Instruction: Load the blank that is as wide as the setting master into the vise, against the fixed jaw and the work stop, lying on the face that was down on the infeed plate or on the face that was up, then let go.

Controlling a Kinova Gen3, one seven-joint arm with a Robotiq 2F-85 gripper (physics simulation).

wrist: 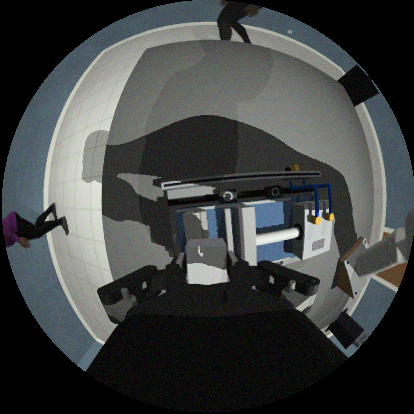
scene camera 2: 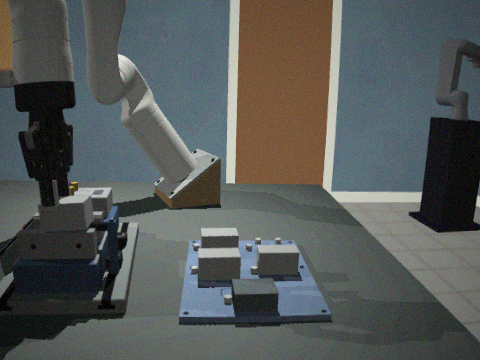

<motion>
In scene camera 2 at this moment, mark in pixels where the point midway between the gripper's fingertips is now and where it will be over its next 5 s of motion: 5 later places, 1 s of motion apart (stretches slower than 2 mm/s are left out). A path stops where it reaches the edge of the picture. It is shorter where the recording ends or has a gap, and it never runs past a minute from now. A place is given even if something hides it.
My gripper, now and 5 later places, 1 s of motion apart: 57, 205; 56, 196; 51, 170; 44, 202; 49, 210; 24, 192
</motion>
